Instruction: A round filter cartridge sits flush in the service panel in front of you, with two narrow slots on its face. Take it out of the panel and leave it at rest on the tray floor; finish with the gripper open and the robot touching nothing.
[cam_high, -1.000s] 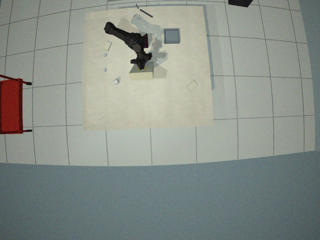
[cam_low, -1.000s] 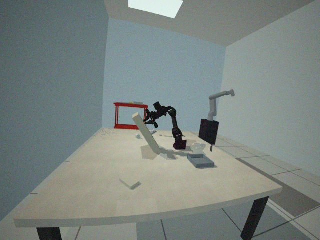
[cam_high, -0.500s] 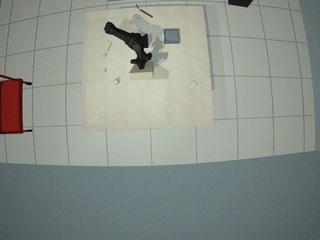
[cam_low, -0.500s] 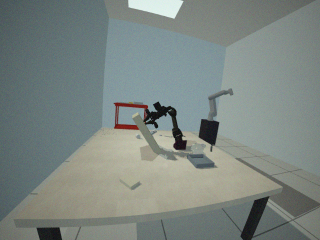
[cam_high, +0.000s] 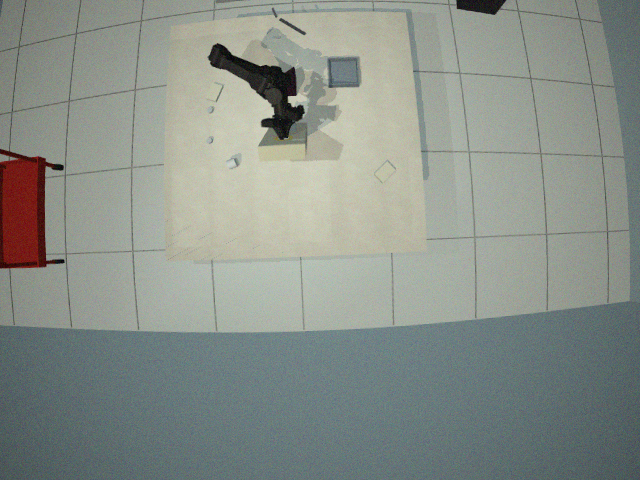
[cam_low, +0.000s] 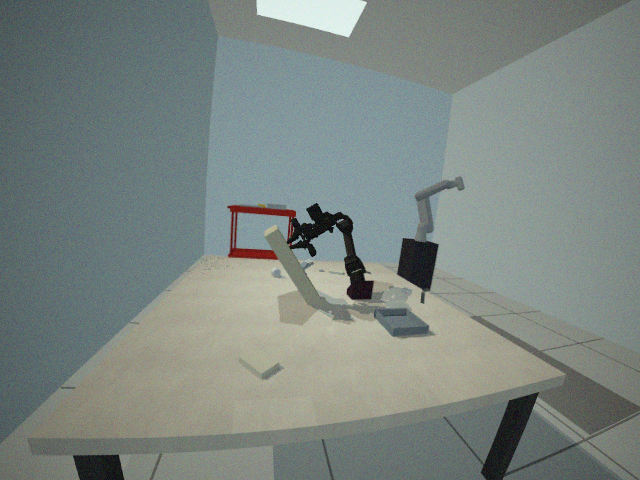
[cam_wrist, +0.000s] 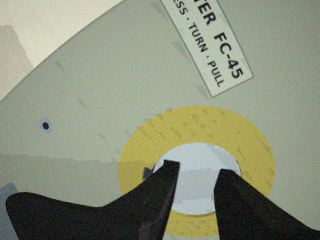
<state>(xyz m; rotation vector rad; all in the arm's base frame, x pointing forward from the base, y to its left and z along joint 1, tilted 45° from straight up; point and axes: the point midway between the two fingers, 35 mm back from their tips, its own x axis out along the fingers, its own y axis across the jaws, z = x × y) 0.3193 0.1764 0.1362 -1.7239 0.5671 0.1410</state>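
The service panel is 8 cm below my gripper tip, 4 cm behind it and 1 cm to the right of it. Round my gripper tip: filter cartridge (1 cm below, 1 cm ahead); grey tray (45 cm behind, 24 cm to the left, 22 cm below).
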